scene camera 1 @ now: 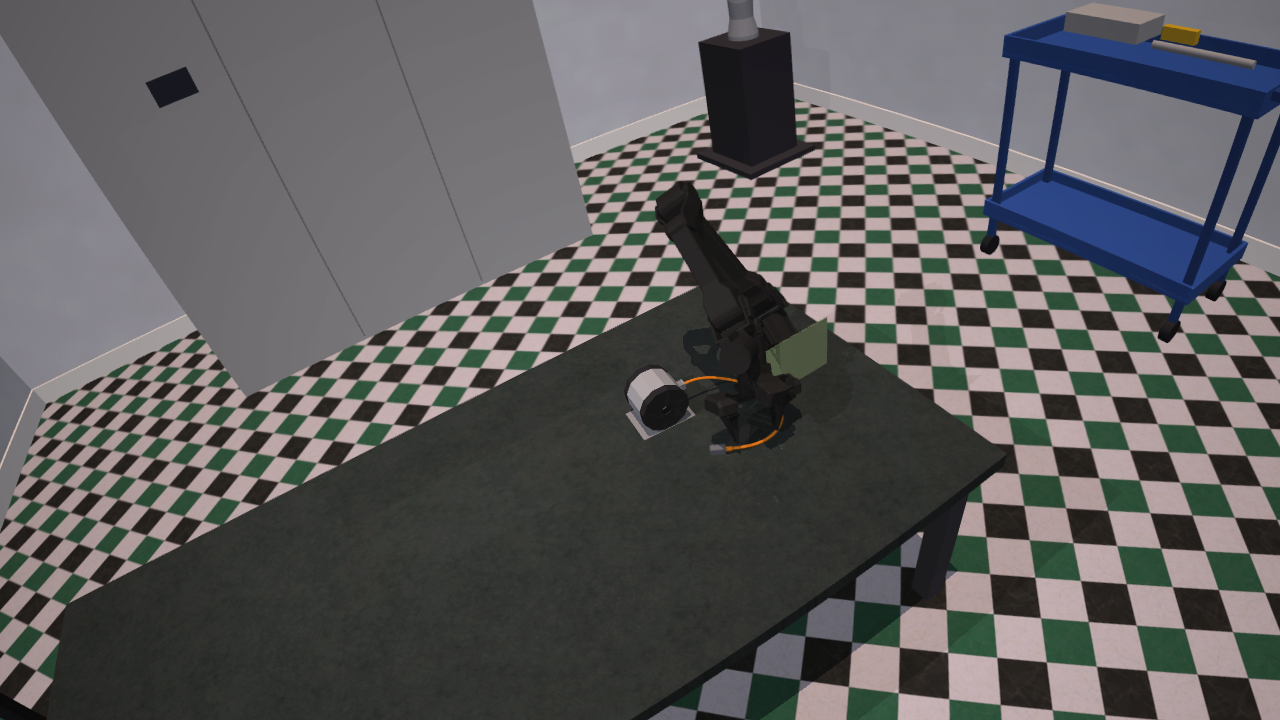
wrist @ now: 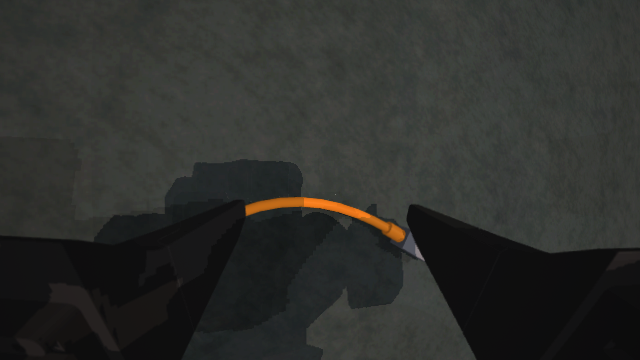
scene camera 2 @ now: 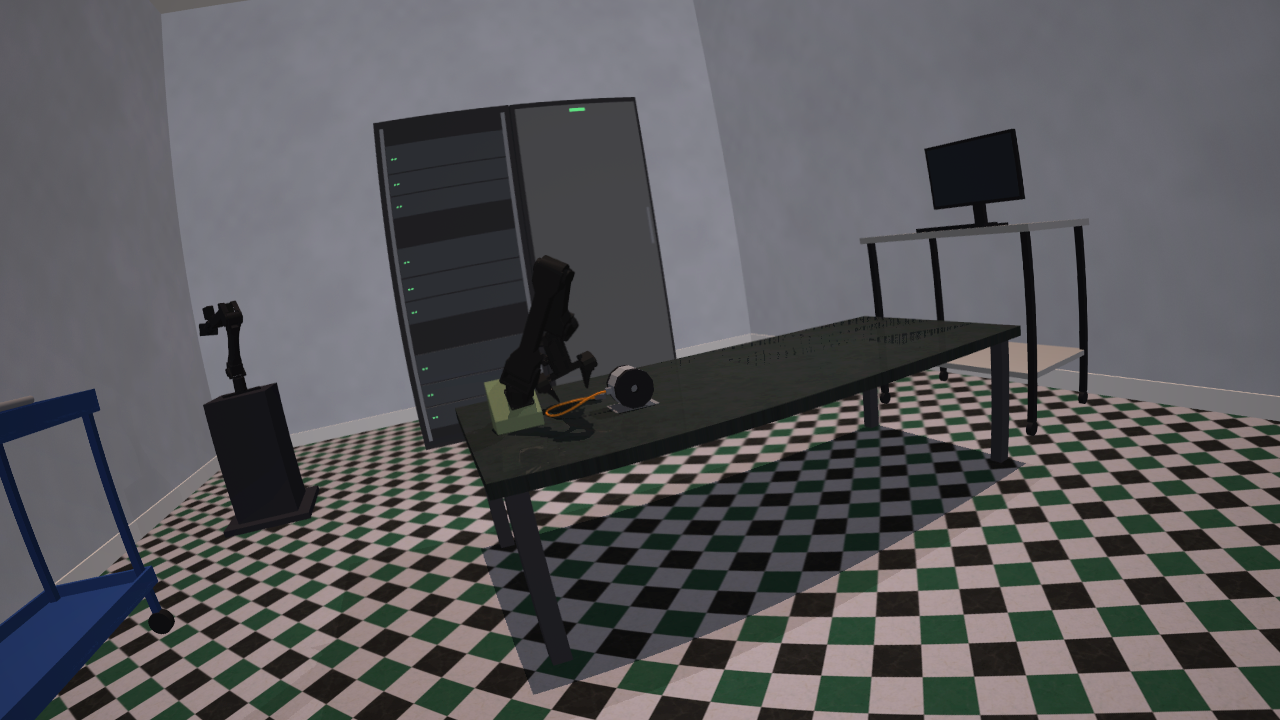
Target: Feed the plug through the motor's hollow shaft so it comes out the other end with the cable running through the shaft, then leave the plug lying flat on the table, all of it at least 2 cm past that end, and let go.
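Places are measured from the arm's base along level axes (x ahead, y left, z up), in centimetres.
Pixels of known places: gripper, fingertip midpoint: [scene camera 1: 756, 436] [wrist: 327, 210] [scene camera 2: 573, 394]; arm's base, origin of the base link: [scene camera 1: 783, 341] [scene camera 2: 518, 397].
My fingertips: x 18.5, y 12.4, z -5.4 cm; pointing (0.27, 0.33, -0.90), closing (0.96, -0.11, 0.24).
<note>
For each thing: its top centre in the pictures, then the offset to it from my fingertips. "spot": a spot on its surface instead. Level surfaces: height alone.
- motor, middle of its top: [scene camera 1: 653, 378] [scene camera 2: 625, 367] dz +8.0, dx +9.3, dy -19.9 cm
- orange cable, surface spot: [wrist: 302, 202] [scene camera 1: 762, 440] spot: dz -1.6, dx -1.0, dy +0.4 cm
- grey plug, middle of its top: [wrist: 422, 248] [scene camera 1: 717, 447] dz -0.9, dx +6.9, dy -3.6 cm
- dark table, its level: dz -2.2 cm
The motor [scene camera 1: 657, 397] [scene camera 2: 631, 387], a light cylinder with black ends, lies on its side on a small plate; the hole in its black face shows in scene camera 1. The orange cable [scene camera 1: 756, 443] [wrist: 302, 202] curves over the table from a small grey piece at the motor round to the plug. The grey plug [scene camera 1: 717, 449] [wrist: 411, 245] lies on the table beside the motor, outside the shaft. My gripper [scene camera 1: 750, 411] [wrist: 327, 210] is open and empty above the cable. In the wrist view, its right finger hides part of the plug, its left finger part of the cable.
A pale green block [scene camera 1: 805, 351] [scene camera 2: 501, 402] stands by the arm's base on the dark table [scene camera 1: 402, 537] [scene camera 2: 760, 367]. The motor is close beside the gripper. A blue cart [scene camera 1: 1118, 76] and a black pedestal [scene camera 1: 747, 98] stand on the floor away from the table.
</note>
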